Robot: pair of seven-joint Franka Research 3 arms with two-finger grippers.
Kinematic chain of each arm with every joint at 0, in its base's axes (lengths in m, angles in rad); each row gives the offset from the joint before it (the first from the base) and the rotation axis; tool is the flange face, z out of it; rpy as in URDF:
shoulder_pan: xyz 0 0 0.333 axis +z
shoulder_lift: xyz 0 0 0 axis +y
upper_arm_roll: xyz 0 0 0.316 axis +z
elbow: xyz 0.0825 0 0 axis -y
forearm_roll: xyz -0.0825 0 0.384 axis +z
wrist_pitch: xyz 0 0 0 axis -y
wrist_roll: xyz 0.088 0 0 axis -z
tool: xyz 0 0 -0.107 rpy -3.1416 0 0
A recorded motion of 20 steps. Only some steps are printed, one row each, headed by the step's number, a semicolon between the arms.
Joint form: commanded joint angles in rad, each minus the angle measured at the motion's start. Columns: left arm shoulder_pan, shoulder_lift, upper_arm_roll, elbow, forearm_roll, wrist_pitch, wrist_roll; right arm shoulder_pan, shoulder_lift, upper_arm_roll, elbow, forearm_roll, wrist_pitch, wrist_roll.
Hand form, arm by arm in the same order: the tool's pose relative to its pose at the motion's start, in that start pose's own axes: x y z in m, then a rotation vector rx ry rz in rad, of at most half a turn. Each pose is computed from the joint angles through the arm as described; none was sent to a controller.
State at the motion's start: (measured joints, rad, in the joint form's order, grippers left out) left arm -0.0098 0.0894 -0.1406 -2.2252 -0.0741 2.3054 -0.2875; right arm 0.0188 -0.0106 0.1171 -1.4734 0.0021 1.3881 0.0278
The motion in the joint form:
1: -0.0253 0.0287 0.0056 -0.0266 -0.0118 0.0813 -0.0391; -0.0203 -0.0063 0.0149 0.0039 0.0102 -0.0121 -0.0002
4: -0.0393 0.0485 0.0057 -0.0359 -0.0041 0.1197 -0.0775; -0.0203 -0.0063 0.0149 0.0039 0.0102 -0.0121 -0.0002
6: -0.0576 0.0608 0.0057 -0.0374 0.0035 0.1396 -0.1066; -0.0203 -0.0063 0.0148 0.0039 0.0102 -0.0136 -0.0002
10: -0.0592 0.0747 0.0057 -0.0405 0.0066 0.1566 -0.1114; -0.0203 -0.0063 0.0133 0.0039 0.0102 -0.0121 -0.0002
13: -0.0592 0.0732 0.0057 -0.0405 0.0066 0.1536 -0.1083; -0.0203 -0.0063 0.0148 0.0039 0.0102 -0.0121 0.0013
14: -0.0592 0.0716 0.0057 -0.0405 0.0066 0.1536 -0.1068; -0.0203 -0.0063 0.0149 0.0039 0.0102 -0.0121 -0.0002
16: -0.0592 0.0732 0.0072 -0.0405 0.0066 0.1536 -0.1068; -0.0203 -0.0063 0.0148 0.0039 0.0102 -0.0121 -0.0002
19: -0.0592 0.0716 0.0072 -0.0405 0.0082 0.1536 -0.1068; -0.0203 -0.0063 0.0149 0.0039 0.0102 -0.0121 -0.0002
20: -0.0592 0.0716 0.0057 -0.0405 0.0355 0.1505 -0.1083; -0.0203 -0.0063 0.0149 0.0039 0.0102 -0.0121 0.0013
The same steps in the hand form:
1: -0.0028 0.0081 0.0199 -0.0158 0.0210 -0.0312; -0.0037 0.0014 -0.0038 0.0094 -0.0022 0.0033
4: -0.0045 0.0142 0.0313 -0.0150 0.0301 -0.0521; -0.0037 0.0014 -0.0038 0.0094 -0.0022 0.0033
6: -0.0069 0.0232 0.0373 -0.0134 0.0359 -0.0582; -0.0039 0.0014 -0.0037 0.0093 -0.0037 0.0034
10: -0.0068 0.0236 0.0445 -0.0125 0.0362 -0.0602; -0.0037 0.0022 -0.0038 0.0095 -0.0022 0.0049
13: -0.0070 0.0235 0.0439 -0.0118 0.0349 -0.0570; -0.0037 0.0014 -0.0038 0.0094 -0.0022 0.0049
14: -0.0070 0.0236 0.0431 -0.0122 0.0364 -0.0553; -0.0037 0.0014 -0.0038 0.0094 -0.0022 0.0033
16: -0.0067 0.0228 0.0439 -0.0115 0.0350 -0.0569; -0.0037 0.0014 -0.0038 0.0094 -0.0022 0.0034
19: -0.0067 0.0229 0.0431 -0.0110 0.0369 -0.0556; -0.0037 0.0014 -0.0038 0.0094 -0.0022 0.0033
20: -0.0073 0.0235 0.0434 0.0063 0.0402 -0.0348; -0.0037 0.0014 -0.0038 0.0094 -0.0022 0.0048

